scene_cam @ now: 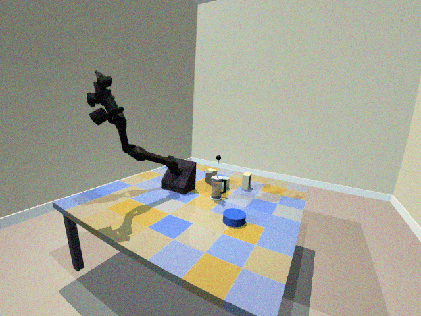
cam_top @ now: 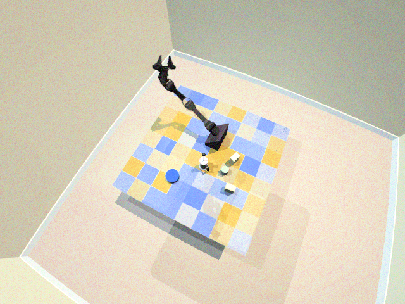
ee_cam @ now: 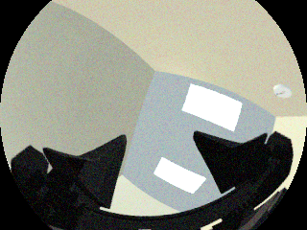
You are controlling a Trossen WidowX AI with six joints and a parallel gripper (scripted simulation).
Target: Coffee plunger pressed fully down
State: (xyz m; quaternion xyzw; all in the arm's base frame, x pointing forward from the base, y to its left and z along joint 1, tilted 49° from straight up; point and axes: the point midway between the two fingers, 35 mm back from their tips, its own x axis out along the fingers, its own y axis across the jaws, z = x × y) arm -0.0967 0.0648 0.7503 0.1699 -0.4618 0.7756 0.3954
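Right now my gripper tip is 37 cm short of the coffee press, 59 cm to the right of it and 57 cm above it.
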